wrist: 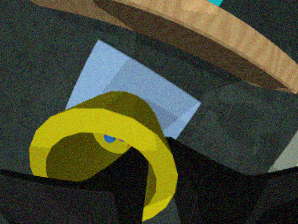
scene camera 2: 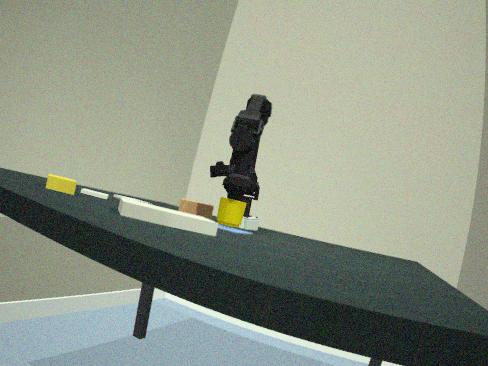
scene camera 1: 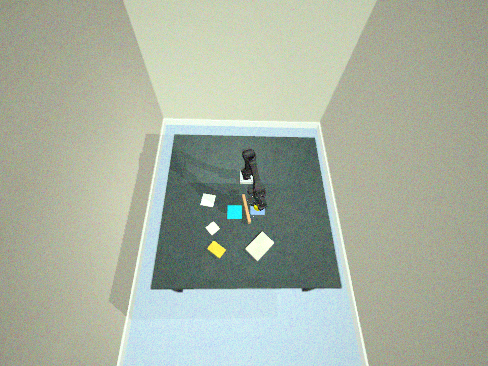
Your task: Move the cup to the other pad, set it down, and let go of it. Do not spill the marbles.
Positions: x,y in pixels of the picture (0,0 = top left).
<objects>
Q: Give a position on a yellow cup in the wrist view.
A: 70,146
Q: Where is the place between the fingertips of my gripper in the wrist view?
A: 156,143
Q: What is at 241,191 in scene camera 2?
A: My gripper.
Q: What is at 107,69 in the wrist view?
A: A light blue pad.
</objects>
